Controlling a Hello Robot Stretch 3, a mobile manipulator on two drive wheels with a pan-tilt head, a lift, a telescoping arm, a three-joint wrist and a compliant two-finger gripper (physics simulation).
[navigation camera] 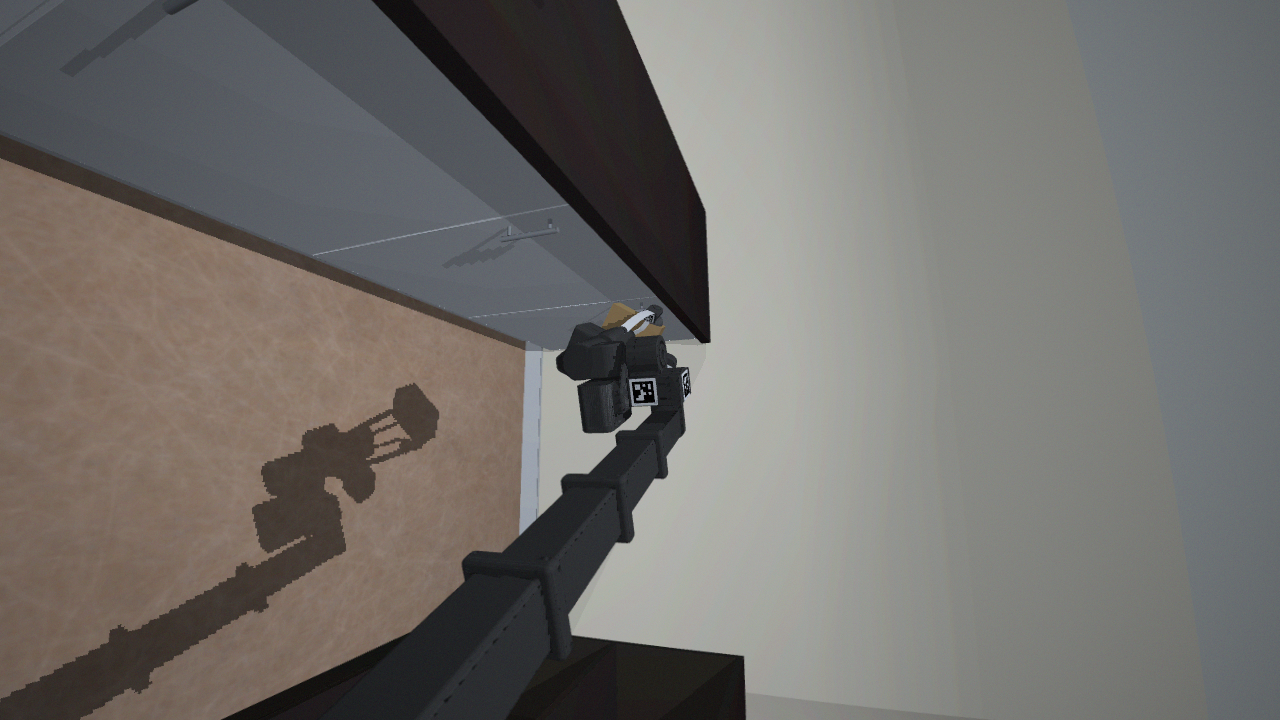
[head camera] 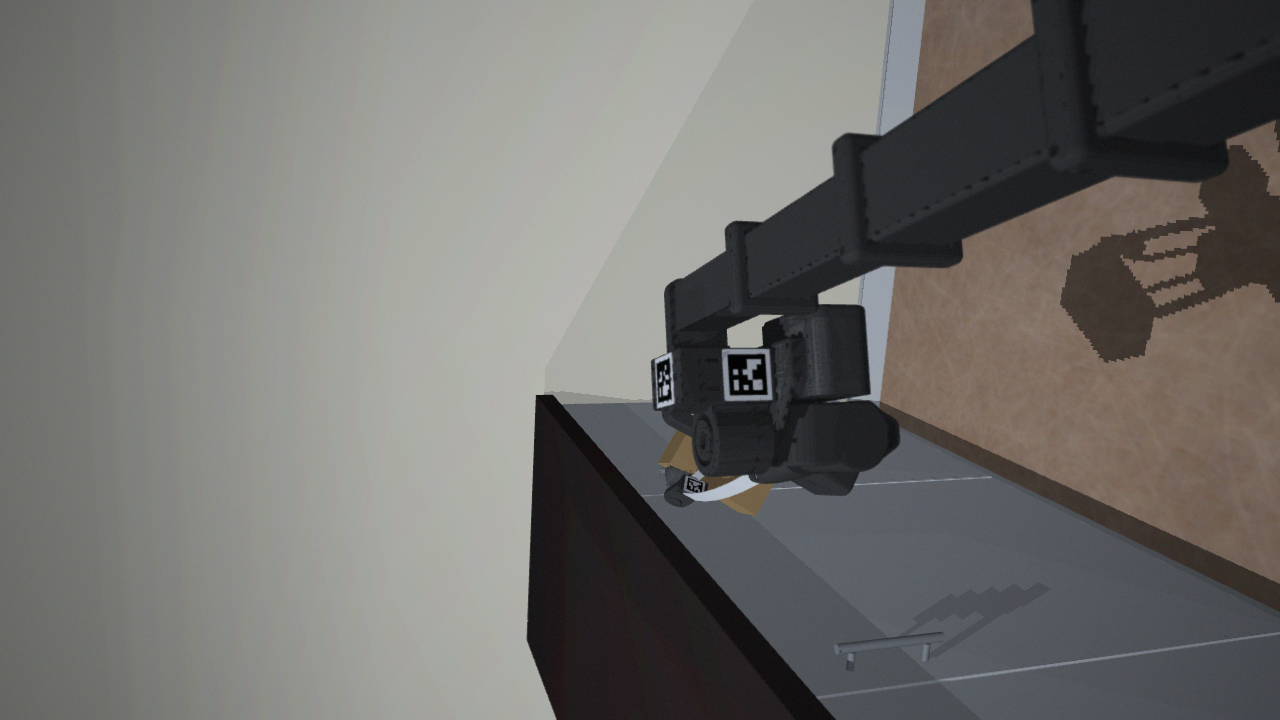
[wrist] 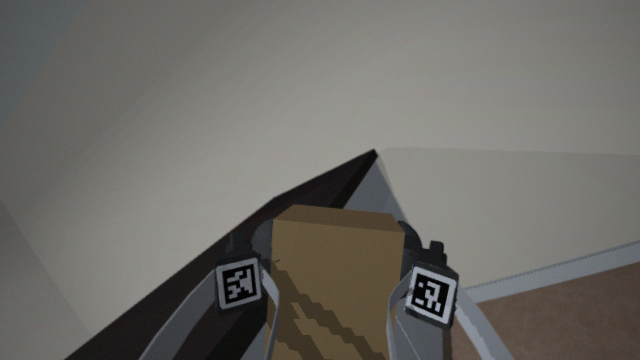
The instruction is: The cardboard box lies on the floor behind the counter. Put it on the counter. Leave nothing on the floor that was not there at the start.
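Places are measured from the robot's base along level axes (x back, y right, z up), in centimetres.
Pixels of known places: gripper, fingertip midpoint: [wrist: 335, 244].
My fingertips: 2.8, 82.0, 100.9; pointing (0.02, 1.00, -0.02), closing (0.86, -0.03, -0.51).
Ahead of a thing's pixels: the offset from my fingertips to its top centre, as dx, dy, dz. "pt": to the spot under its first point. Level surfaces: height alone.
The brown cardboard box @[-1.3, -1.6, +3.6] [head camera: 747, 502] [navigation camera: 616, 315] [wrist: 340, 270] is between the fingers of my gripper [head camera: 693, 471] [navigation camera: 637, 315] [wrist: 335, 244], which is shut on it, one fingertip on each side. The box is held off the floor and tilted; the wrist hides part of it in the head view. The counter @[dz -9.9] [head camera: 626, 573] [navigation camera: 640, 170] [wrist: 309, 192] has a dark top and grey fronts. In the head and navigation views, the box and gripper show against the grey front near the counter's far end, close beside the top's edge. How far they stand from it is unclear.
A bar handle @[pt -21.7, +11.8, -26.2] [head camera: 887, 642] [navigation camera: 529, 236] sticks out of the counter front. A pale wall [head camera: 268, 268] [navigation camera: 823, 313] [wrist: 250, 100] stands behind. A dark piece of furniture [navigation camera: 684, 685] is under the arm in the navigation view. The arm's shadow lies on the brown floor @[dz -100.9] [head camera: 1002, 358] [navigation camera: 179, 313].
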